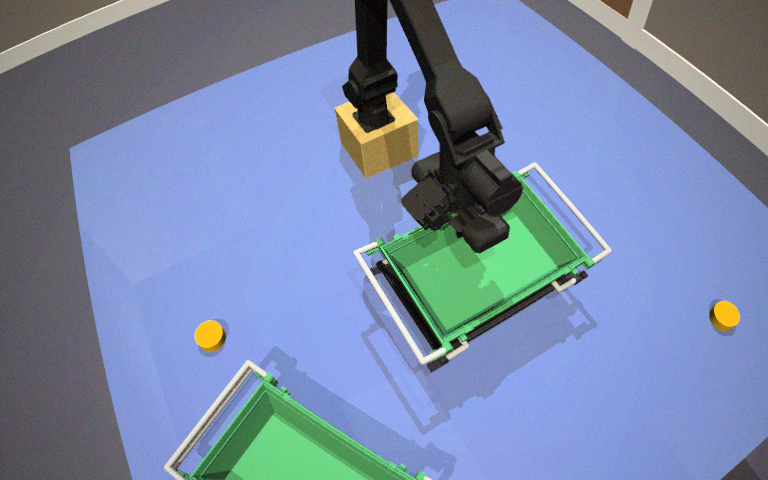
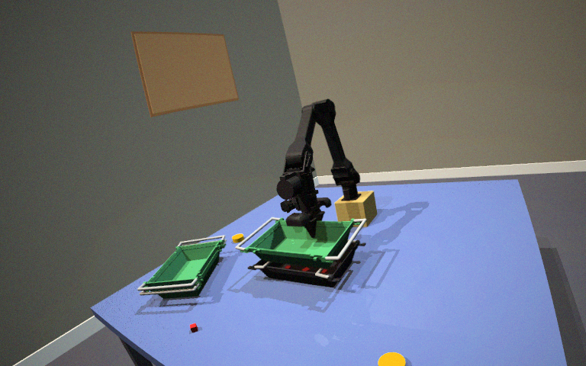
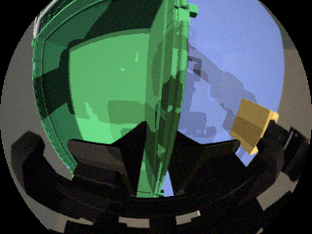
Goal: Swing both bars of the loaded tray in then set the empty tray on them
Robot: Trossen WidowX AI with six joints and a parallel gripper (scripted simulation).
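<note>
My gripper tip is 8 cm short of the green tray and 3 cm below it. From my gripper tip the other things lie so: red block (42 cm ahead, 15 cm to the right, 8 cm below).
</note>
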